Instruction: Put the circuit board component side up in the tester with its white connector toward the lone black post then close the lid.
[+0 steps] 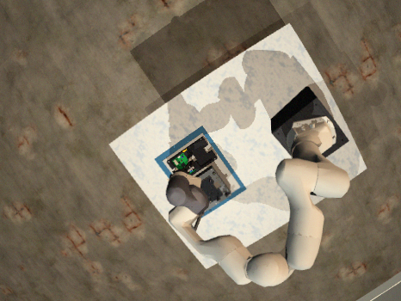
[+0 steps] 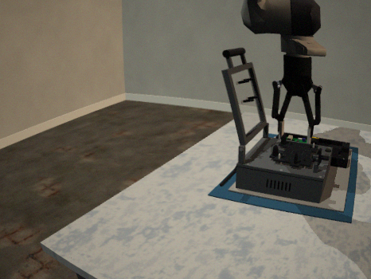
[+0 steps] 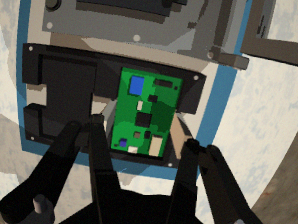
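The green circuit board is 20 mm below my hand. Also, from my hand: tester nest: 170 mm to the left, 60 mm behind, 30 mm above; then tester lid: 180 mm to the left, 140 mm above, 60 mm ahead.
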